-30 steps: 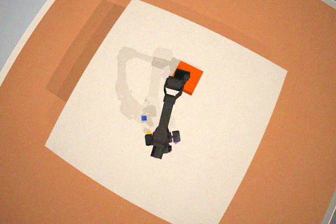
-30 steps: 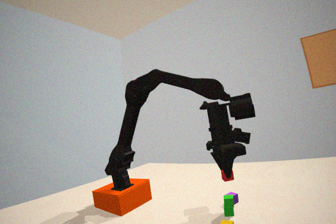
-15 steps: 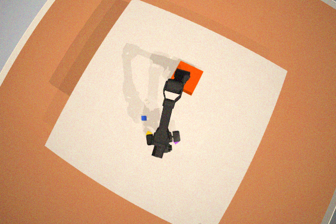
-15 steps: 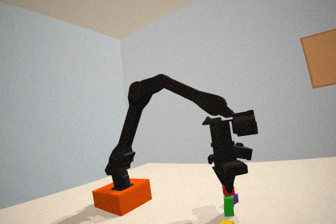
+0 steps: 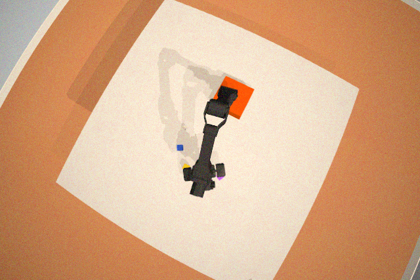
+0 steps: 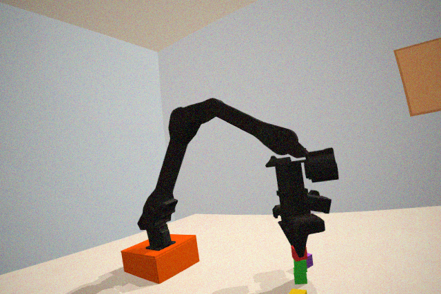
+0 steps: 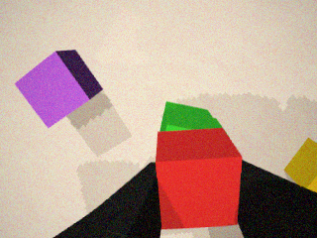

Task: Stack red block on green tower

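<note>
Now: gripper tip right at the red block. From my gripper tip the other things lie so: green block: 2 cm below; then yellow block: 10 cm to the right, 5 cm below, 3 cm ahead; then blue block: 17 cm to the right, 5 cm below, 4 cm behind.
</note>
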